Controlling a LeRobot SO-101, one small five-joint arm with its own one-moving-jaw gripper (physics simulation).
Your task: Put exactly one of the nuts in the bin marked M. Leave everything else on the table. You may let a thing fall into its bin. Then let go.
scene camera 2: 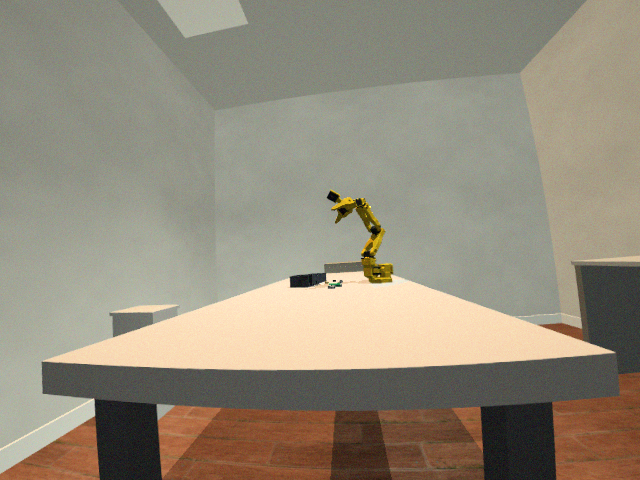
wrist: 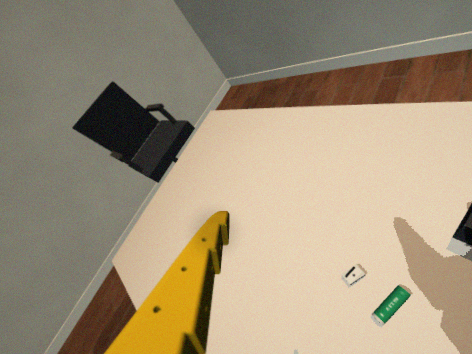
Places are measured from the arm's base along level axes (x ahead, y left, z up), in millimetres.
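Where they show: end effector, tool point: (scene camera 2: 332,209) (wrist: 228,223); arm's base, origin of the base link: (scene camera 2: 375,282).
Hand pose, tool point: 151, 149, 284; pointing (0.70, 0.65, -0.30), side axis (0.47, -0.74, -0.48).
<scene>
Things, the pixels of their top centre, and the offset from my tool point, as dx, dy, dz. "spot": a spot on its surface instead. Level surfaces: height alone.
- dark bin, surface spot: (wrist: 466,231) spot: +118, -98, -250
- green cylinder with white print, middle of its top: (wrist: 390,305) +10, -56, -270
- small pale block with a dark slot, middle of its top: (wrist: 352,274) +23, -10, -273
- table, its level: dz -284
My gripper (scene camera 2: 334,215) is wide open and empty, high above the table. In the wrist view its notched fixed jaw (wrist: 170,295) shows at the lower left and the moving jaw is out of the picture. Dark bins (scene camera 2: 307,280) stand on the table to the left of the arm base; no letter M can be read. Part of a dark bin (wrist: 466,231) shows at the right edge of the wrist view. Small things lie between the bins and the arm base, too small to tell apart in the scene view. No nut can be made out in either view.
A green cylinder with white print (wrist: 391,305) and a small pale block with a dark slot (wrist: 354,275) lie on the table (scene camera 2: 330,330) (wrist: 300,175). The arm's shadow falls at the right. A black chair (wrist: 160,145) stands beyond the table edge.
</scene>
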